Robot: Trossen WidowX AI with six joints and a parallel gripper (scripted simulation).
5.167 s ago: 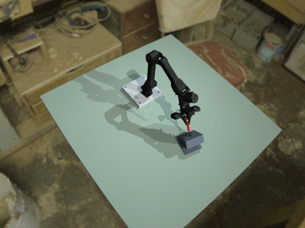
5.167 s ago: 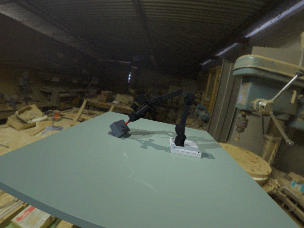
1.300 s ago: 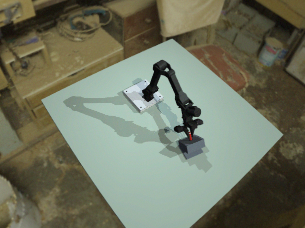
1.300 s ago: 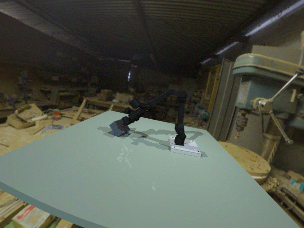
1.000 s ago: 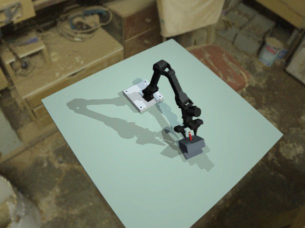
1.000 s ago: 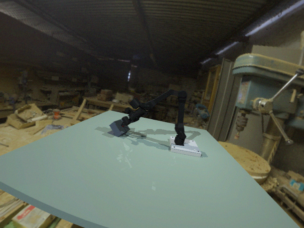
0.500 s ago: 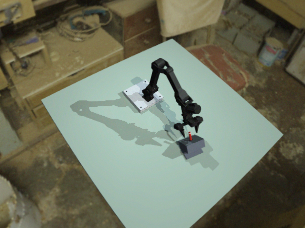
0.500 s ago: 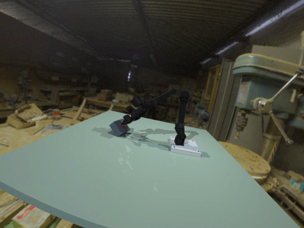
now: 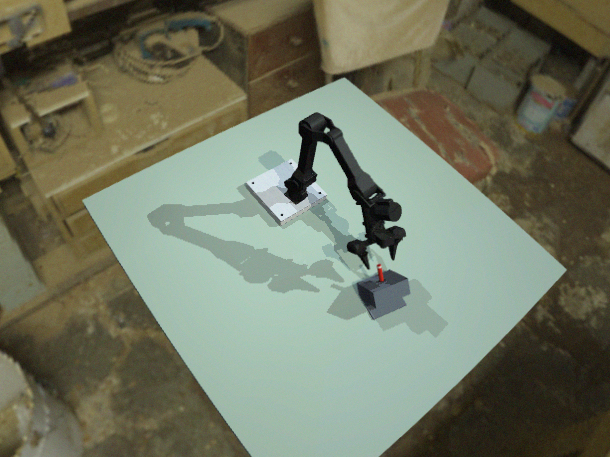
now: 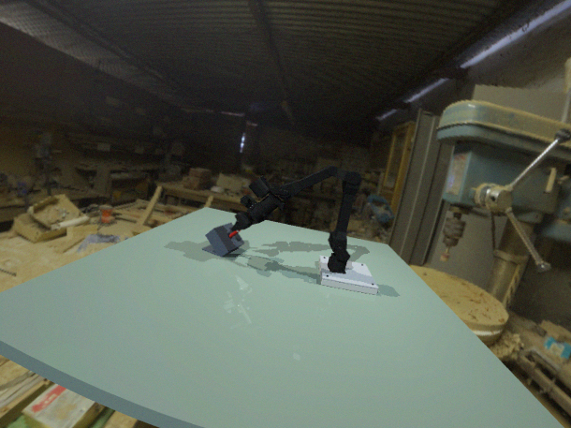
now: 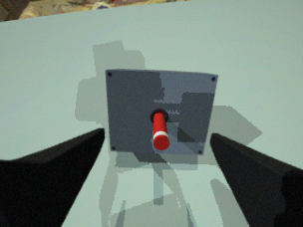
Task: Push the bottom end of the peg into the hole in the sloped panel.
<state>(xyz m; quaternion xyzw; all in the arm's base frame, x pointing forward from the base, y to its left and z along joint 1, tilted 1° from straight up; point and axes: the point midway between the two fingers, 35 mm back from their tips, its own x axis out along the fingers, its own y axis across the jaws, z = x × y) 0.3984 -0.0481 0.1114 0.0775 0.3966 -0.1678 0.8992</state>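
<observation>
My gripper tip is 10 mm short of the red peg, 10 mm to the left of it and 20 mm above it. The rest, counted from my gripper tip: grey sloped panel: 50 mm ahead, 20 mm to the right, 70 mm below.
</observation>
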